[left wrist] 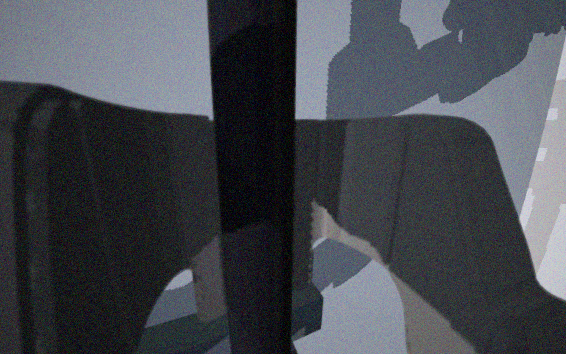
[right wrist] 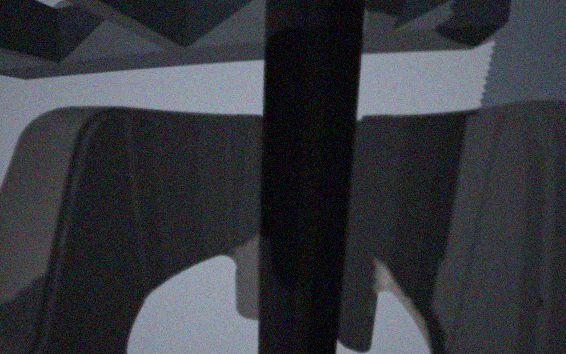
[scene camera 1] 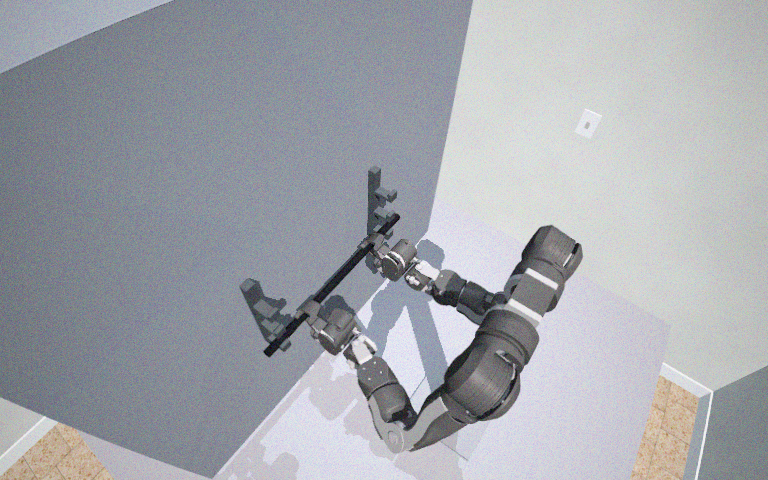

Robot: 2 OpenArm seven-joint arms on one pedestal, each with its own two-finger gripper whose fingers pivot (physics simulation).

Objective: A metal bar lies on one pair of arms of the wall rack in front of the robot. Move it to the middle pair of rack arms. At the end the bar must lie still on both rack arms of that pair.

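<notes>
The long black metal bar (scene camera 1: pixel 339 278) (left wrist: pixel 255 150) (right wrist: pixel 310 175) runs diagonally in front of the wall rack. The rack has two grey posts, one at the upper right (scene camera 1: pixel 373 185) and one at the lower left (scene camera 1: pixel 250 288), each with short arms. In the scene view the bar's ends cross in front of the lower rack arms; whether it rests on any pair or hangs just off them, I cannot tell. My left gripper (scene camera 1: pixel 307 310) is shut on the bar near its lower end. My right gripper (scene camera 1: pixel 372 243) is shut on it near its upper end. The bar hides parts of the lower arms.
The grey wall (scene camera 1: pixel 198 158) stands behind the rack. A pale side wall (scene camera 1: pixel 509 113) with a white plate (scene camera 1: pixel 587 123) is at the right. My hands are close to the rack and cast shadows on the wall.
</notes>
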